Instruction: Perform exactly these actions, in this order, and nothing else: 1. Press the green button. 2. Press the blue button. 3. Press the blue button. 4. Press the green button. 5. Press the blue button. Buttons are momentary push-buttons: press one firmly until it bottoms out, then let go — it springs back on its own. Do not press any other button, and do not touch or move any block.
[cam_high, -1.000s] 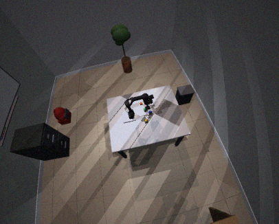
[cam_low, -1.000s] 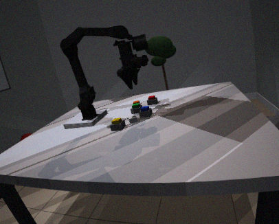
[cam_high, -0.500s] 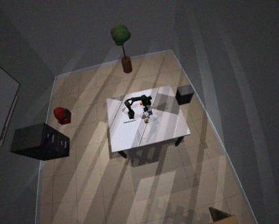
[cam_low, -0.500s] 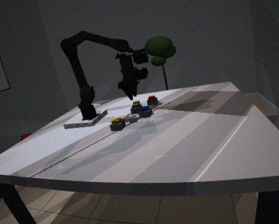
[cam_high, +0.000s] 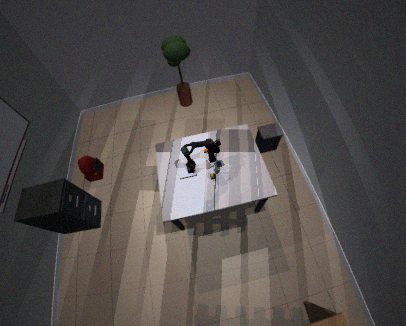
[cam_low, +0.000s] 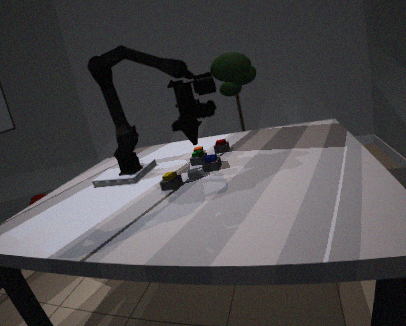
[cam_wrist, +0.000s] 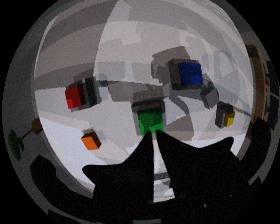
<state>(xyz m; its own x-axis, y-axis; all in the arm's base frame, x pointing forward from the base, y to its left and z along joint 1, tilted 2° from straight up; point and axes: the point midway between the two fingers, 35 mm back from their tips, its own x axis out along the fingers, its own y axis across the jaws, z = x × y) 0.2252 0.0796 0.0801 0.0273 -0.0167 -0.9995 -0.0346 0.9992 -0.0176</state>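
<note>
Now: gripper tip 30 mm above the green button. The rest, counted from my gripper tip: red button 60 mm ahead, 110 mm to the left, 30 mm below; then blue button 60 mm ahead, 70 mm to the right, 30 mm below; then grey block 20 mm ahead, 130 mm to the right, 50 mm below.
</note>
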